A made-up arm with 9 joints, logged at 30 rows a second.
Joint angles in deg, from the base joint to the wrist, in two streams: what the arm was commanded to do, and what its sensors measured. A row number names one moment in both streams.
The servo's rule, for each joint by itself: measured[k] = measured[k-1] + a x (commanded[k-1-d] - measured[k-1]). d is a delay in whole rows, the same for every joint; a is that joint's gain. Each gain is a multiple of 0.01, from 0.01 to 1. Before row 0 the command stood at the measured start. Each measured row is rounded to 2 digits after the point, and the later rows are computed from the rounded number. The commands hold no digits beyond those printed.
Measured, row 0:
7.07, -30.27, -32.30, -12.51, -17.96, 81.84, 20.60, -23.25, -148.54
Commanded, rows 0 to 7:
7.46, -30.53, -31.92, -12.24, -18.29, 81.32, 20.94, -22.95, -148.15
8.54, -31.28, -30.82, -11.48, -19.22, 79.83, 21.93, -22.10, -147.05
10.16, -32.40, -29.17, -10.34, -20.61, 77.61, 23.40, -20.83, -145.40
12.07, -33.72, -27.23, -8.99, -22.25, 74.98, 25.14, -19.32, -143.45
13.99, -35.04, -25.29, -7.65, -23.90, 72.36, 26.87, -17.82, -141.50
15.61, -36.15, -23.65, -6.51, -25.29, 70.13, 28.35, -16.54, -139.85
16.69, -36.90, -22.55, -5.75, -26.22, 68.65, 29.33, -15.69, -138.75
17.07, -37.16, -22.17, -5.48, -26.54, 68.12, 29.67, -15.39, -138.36
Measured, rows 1 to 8:
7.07, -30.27, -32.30, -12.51, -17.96, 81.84, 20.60, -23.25, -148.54
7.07, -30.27, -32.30, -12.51, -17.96, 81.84, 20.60, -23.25, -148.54
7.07, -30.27, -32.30, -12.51, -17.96, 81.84, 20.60, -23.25, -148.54
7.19, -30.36, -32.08, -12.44, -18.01, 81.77, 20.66, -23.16, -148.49
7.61, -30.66, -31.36, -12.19, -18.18, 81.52, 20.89, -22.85, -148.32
8.40, -31.23, -30.11, -11.71, -18.52, 81.01, 21.34, -22.26, -147.97
9.54, -32.05, -28.47, -11.00, -19.04, 80.23, 22.02, -21.41, -147.43
10.92, -33.04, -26.66, -10.13, -19.72, 79.21, 22.89, -20.37, -146.72
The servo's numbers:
d 3
a 0.31 0.33 0.57 0.26 0.14 0.13 0.18 0.29 0.12

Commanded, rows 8 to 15:
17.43, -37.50, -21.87, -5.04, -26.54, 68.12, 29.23, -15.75, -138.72
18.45, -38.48, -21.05, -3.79, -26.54, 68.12, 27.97, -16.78, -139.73
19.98, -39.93, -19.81, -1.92, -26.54, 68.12, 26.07, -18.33, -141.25
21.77, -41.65, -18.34, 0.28, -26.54, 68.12, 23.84, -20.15, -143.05
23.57, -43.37, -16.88, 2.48, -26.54, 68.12, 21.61, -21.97, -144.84
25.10, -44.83, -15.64, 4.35, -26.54, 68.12, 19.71, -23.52, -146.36
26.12, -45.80, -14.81, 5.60, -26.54, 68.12, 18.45, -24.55, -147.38
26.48, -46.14, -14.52, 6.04, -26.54, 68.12, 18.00, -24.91, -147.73
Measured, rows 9 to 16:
12.37, -34.07, -24.94, -9.19, -20.50, 78.03, 23.87, -19.26, -145.90
13.71, -35.00, -23.58, -8.30, -21.30, 76.81, 24.85, -18.22, -145.04
14.75, -35.71, -22.78, -7.57, -22.03, 75.68, 25.72, -17.40, -144.24
15.58, -36.30, -22.26, -6.91, -22.66, 74.70, 26.35, -16.92, -143.58
16.47, -37.02, -21.57, -6.10, -23.20, 73.84, 26.64, -16.88, -143.12
17.56, -37.98, -20.57, -5.01, -23.67, 73.10, 26.54, -17.30, -142.90
18.87, -39.19, -19.30, -3.63, -24.07, 72.45, 26.05, -18.13, -142.92
20.33, -40.57, -17.92, -2.04, -24.42, 71.89, 25.25, -19.24, -143.15

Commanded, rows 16 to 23:
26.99, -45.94, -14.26, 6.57, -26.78, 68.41, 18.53, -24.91, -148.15
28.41, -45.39, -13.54, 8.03, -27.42, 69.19, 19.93, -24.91, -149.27
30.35, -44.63, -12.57, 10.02, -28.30, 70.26, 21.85, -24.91, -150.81
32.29, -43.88, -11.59, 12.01, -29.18, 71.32, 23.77, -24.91, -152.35
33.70, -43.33, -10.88, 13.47, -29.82, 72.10, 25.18, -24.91, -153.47
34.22, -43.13, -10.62, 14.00, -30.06, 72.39, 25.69, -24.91, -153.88
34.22, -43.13, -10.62, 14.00, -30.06, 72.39, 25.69, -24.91, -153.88
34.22, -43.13, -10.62, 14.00, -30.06, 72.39, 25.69, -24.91, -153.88
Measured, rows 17 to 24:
21.81, -41.98, -16.62, -0.38, -24.72, 71.40, 24.25, -20.48, -143.54
23.15, -43.24, -15.59, 1.17, -24.97, 70.97, 23.21, -21.66, -144.00
24.18, -44.20, -14.98, 2.44, -25.19, 70.60, 22.27, -22.60, -144.45
25.05, -44.77, -14.57, 3.51, -25.41, 70.32, 21.60, -23.27, -144.89
26.09, -44.97, -13.98, 4.69, -25.69, 70.17, 21.30, -23.75, -145.42
27.41, -44.86, -13.18, 6.08, -26.06, 70.18, 21.40, -24.09, -146.07
28.92, -44.54, -12.27, 7.62, -26.50, 70.33, 21.83, -24.33, -146.82
30.40, -44.14, -11.48, 9.14, -26.96, 70.56, 22.43, -24.50, -147.62

